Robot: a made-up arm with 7 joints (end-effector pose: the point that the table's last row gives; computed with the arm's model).
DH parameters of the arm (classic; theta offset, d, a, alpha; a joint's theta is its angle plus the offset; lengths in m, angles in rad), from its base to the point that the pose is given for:
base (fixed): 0 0 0 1.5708
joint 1: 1.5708 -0.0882 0 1.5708
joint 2: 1.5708 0 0 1.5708
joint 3: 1.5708 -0.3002 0 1.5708
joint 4: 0 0 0 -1.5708
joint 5: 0 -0.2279 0 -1.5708
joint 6: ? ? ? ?
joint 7: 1.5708 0 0 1.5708
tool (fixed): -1.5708 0 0 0
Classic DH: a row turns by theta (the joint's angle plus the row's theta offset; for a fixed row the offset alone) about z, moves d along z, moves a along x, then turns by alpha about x.
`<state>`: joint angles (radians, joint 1 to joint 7).
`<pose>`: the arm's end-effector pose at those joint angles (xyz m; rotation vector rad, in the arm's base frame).
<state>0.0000 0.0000 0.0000 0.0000 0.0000 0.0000 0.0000</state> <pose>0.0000 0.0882 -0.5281 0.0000 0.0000 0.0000</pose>
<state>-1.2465 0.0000 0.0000 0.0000 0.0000 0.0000 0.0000</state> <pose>-0.5006 0.0882 -0.1683 0.0000 1.2465 0.0000</pose>
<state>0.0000 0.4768 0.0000 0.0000 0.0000 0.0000 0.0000</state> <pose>0.0000 0.3306 -0.4692 0.4768 0.0000 0.0000</pose>
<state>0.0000 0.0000 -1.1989 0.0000 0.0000 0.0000 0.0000</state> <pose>0.0000 0.0882 -0.5281 0.0000 0.0000 -1.1989</pose>
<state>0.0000 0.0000 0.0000 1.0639 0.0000 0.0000 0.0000</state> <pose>0.1992 0.0882 -0.4108 0.0000 -1.0639 0.0000</pose>
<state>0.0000 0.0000 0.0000 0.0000 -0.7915 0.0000 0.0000</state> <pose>0.0000 0.0882 -0.5281 0.0000 0.0000 -0.7915</pose>
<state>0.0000 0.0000 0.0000 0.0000 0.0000 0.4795 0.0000</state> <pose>0.0000 0.0882 -0.5281 0.0000 0.4795 0.0000</pose>
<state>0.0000 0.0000 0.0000 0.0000 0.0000 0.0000 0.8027</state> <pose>0.0000 0.0882 -0.5281 -0.8027 0.0000 0.0000</pose>
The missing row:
joint 6: -1.5708 0 0 1.5708
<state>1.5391 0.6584 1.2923 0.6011 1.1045 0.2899 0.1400</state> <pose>0.3113 0.4849 0.0256 1.4740 2.0155 -1.5273</pose>
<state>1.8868 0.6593 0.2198 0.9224 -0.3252 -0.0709 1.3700</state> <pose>0.2508 0.3877 0.2685 0.5807 -2.1199 -1.0461</pose>
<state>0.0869 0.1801 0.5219 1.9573 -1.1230 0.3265 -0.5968</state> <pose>0.1990 0.2301 -0.1754 2.1407 -1.2857 0.1841</pose>
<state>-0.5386 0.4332 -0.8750 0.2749 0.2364 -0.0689 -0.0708</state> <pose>-0.2181 0.2632 -0.4422 0.1228 0.3274 -0.7380</pose>
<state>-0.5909 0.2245 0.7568 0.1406 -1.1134 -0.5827 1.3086</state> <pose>-0.2636 0.2266 -0.4346 -1.2033 0.2870 -0.4366</pose>
